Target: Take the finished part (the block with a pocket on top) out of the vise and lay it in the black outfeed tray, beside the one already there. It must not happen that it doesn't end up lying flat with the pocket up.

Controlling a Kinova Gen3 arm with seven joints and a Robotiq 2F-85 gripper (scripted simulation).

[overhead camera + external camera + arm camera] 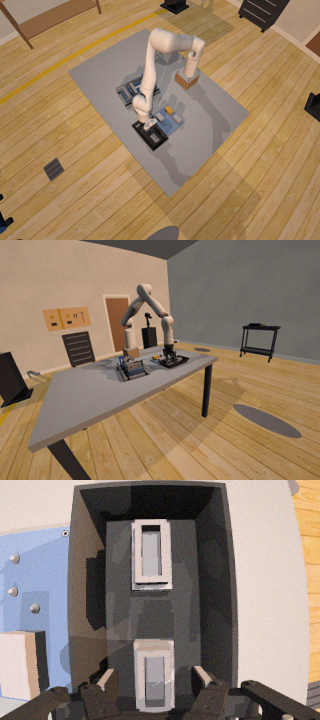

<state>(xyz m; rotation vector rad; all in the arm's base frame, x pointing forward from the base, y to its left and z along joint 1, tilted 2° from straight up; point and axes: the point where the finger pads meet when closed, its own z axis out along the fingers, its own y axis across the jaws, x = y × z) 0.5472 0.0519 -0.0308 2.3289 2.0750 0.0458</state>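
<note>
My hand is 13 cm past the blank, 2 cm to the right of it and 3 cm above it. Also, from my hand: screw rod: 20 cm behind, 25 cm to the right, 2 cm above; then blue fixture plate: 16 cm behind, 7 cm to the left, 5 cm below; then orange block: 22 cm behind, 3 cm to the left, 3 cm below.
</note>
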